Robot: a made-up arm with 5 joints. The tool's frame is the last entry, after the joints. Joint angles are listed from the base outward.
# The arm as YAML. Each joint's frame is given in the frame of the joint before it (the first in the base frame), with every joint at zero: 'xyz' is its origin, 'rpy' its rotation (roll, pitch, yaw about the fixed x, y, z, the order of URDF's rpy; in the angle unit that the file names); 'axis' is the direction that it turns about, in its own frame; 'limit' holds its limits. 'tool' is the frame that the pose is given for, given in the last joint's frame.
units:
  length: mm
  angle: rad
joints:
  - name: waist
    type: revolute
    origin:
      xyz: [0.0, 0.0, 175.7]
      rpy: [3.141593, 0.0, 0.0]
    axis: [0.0, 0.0, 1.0]
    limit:
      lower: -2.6
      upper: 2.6
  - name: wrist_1
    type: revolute
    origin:
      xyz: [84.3, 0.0, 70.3]
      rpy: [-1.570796, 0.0, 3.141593]
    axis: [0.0, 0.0, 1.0]
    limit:
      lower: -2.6
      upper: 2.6
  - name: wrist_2
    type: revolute
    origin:
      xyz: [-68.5, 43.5, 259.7]
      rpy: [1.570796, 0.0, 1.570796]
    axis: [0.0, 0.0, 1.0]
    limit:
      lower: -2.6
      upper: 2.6
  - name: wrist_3
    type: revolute
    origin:
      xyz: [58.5, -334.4, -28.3]
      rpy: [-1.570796, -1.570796, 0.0]
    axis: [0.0, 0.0, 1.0]
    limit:
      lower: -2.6
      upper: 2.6
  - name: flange
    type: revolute
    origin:
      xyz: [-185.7, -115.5, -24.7]
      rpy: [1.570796, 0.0, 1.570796]
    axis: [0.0, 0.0, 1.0]
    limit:
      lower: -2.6
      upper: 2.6
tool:
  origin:
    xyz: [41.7, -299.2, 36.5]
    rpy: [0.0, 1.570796, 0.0]
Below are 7 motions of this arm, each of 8 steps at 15 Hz.
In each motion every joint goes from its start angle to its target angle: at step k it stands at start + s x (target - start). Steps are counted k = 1, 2, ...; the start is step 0. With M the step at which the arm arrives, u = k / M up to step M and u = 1 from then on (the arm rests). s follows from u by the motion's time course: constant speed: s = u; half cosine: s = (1 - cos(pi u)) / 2; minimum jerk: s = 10 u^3 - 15 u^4 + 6 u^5.
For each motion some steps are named. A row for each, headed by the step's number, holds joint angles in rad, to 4 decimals.
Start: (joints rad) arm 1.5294 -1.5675 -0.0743 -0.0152 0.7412
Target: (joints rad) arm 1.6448 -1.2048 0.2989 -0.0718 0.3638
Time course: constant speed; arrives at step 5
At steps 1, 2, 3, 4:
1: 1.5525 -1.4950 0.0003 -0.0265 0.6657
2: 1.5756 -1.4224 0.0750 -0.0378 0.5902
3: 1.5986 -1.3499 0.1496 -0.0492 0.5148
4: 1.6217 -1.2773 0.2243 -0.0605 0.4393

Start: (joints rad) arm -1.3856 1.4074 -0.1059 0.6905 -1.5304
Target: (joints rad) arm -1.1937 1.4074 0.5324 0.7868 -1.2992
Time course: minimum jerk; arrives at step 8
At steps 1, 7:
1: -1.3825 1.4074 -0.0957 0.6920 -1.5267
7: -1.1968 1.4074 0.5222 0.7853 -1.3029

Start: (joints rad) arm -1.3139 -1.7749 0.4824 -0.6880 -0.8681
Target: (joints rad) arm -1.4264 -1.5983 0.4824 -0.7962 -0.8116
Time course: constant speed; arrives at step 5
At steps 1, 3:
1: -1.3364 -1.7396 0.4824 -0.7096 -0.8568
3: -1.3814 -1.6689 0.4824 -0.7529 -0.8342

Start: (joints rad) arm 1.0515 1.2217 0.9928 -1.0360 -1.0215
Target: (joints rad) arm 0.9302 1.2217 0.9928 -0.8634 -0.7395
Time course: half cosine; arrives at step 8
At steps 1, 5, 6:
1: 1.0469 1.2217 0.9928 -1.0294 -1.0108
5: 0.9676 1.2217 0.9928 -0.9167 -0.8265
6: 0.9480 1.2217 0.9928 -0.8887 -0.7808

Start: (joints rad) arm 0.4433 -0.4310 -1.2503 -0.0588 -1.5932
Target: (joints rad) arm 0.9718 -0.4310 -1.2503 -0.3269 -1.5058
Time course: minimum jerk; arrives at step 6
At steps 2, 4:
2: 0.5542 -0.4310 -1.2503 -0.1151 -1.5749
4: 0.8609 -0.4310 -1.2503 -0.2706 -1.5241

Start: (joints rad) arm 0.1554 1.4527 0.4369 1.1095 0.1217
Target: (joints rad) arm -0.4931 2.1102 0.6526 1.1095 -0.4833
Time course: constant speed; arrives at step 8
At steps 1, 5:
1: 0.0743 1.5349 0.4639 1.1095 0.0461
5: -0.2499 1.8636 0.5717 1.1095 -0.2564

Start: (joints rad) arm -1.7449 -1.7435 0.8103 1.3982 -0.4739
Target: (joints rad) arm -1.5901 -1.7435 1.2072 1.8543 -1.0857
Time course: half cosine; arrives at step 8
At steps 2, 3, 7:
2: -1.7222 -1.7435 0.8684 1.4650 -0.5635
3: -1.6971 -1.7435 0.9328 1.5390 -0.6627
7: -1.5960 -1.7435 1.1921 1.8369 -1.0624

